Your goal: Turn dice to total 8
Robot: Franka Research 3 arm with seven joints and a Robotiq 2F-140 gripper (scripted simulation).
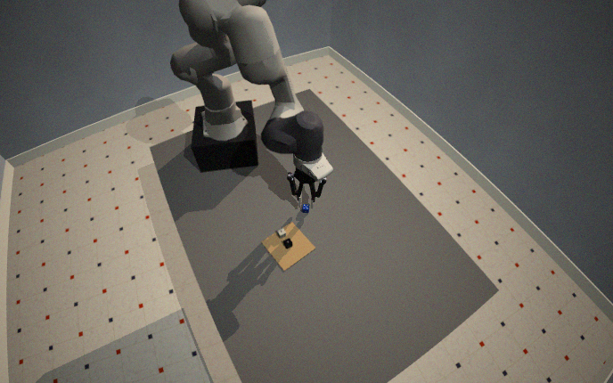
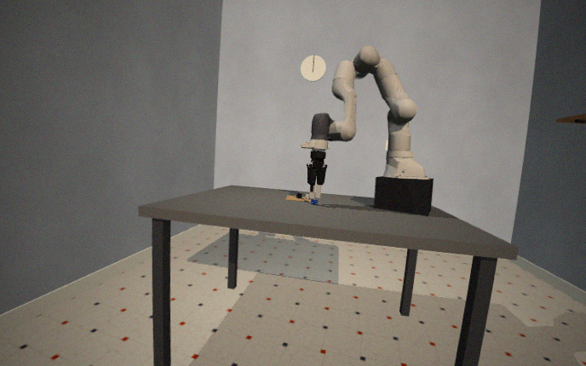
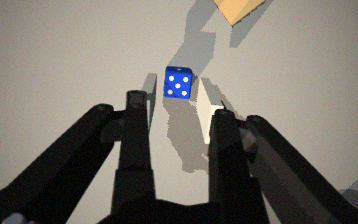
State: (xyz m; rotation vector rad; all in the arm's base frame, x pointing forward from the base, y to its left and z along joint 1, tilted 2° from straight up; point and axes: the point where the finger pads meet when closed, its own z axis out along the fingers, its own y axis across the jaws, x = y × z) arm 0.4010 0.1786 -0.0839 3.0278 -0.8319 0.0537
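My gripper is now 5 cm above the blue die. The rest, counted from my hand: black die (11 cm ahead, 12 cm to the right, 5 cm below); white die (6 cm ahead, 13 cm to the right, 5 cm below); tan mat (11 cm ahead, 12 cm to the right, 6 cm below).
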